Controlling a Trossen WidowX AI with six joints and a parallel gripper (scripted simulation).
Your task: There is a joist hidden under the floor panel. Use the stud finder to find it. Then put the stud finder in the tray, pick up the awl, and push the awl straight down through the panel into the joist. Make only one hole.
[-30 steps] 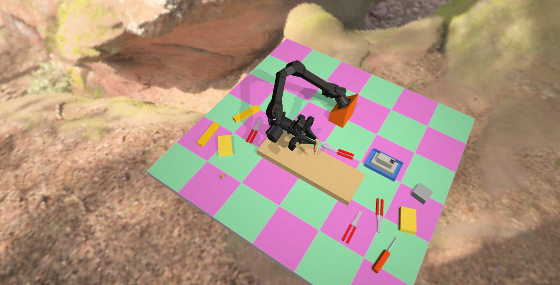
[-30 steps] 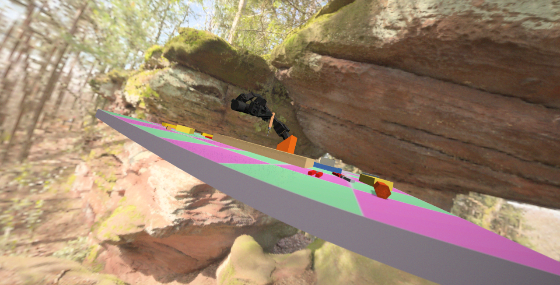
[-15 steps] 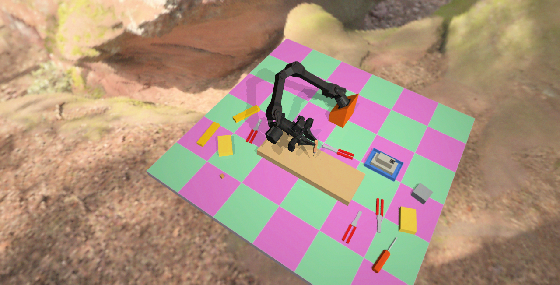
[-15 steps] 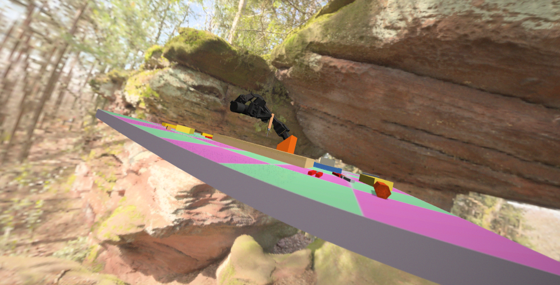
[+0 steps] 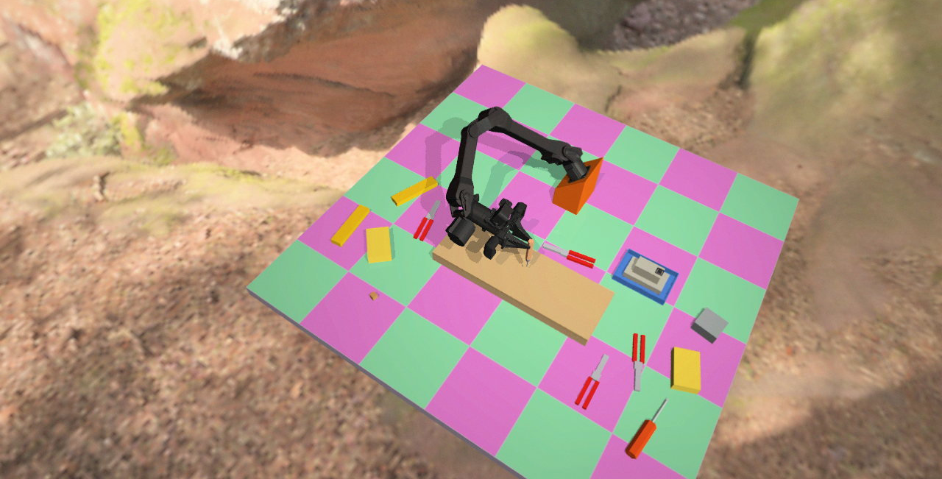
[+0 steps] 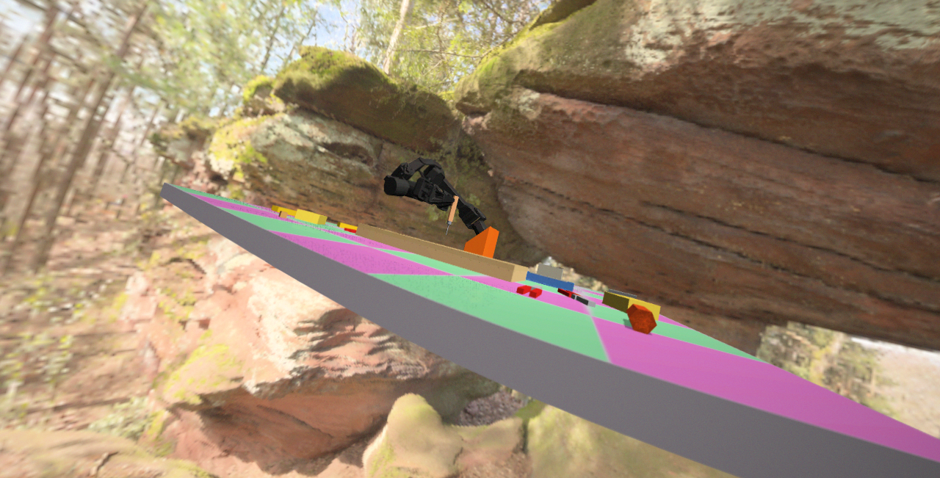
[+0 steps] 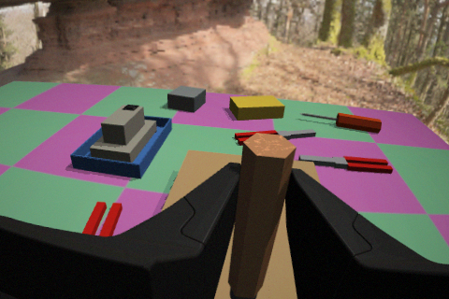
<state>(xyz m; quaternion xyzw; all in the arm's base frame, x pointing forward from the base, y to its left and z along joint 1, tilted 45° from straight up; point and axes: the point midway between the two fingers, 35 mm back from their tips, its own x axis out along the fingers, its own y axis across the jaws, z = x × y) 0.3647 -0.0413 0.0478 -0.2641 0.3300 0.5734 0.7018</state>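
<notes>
The awl lies 6 cm below my gripper tip. Also, from my gripper tip: tiny brown cube: 38 cm to the right, 25 cm ahead, 17 cm below; then grey stud finder: 34 cm to the left, 16 cm behind, 13 cm below; then blue tray: 32 cm to the left, 17 cm below, 17 cm behind.
</notes>
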